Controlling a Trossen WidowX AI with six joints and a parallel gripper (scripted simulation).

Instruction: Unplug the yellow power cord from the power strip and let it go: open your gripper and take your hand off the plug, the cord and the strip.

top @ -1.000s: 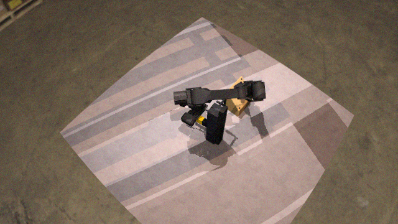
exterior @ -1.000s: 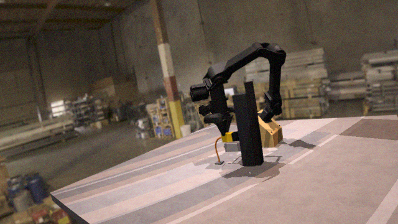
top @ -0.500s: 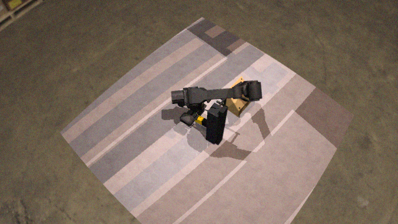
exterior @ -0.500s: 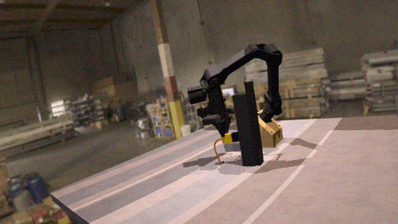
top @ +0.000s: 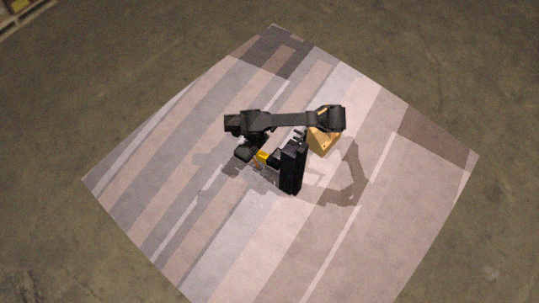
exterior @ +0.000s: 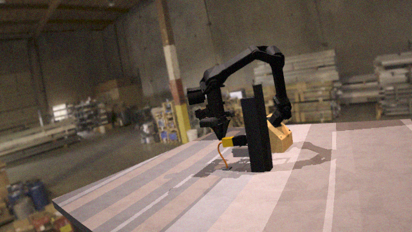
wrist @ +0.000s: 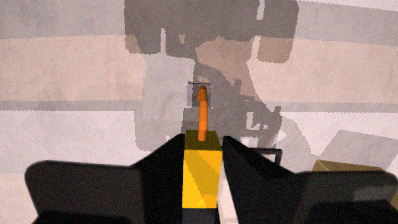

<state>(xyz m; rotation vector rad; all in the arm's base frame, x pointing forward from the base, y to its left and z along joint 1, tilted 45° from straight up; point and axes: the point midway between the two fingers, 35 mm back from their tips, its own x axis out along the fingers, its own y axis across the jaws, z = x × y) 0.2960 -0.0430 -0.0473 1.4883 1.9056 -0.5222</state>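
Now: the yellow plug 5 cm to the left of my gripper tip and 2 cm behind it. Round my gripper tip: black power strip 15 cm to the left, 4 cm behind, 1 cm above.
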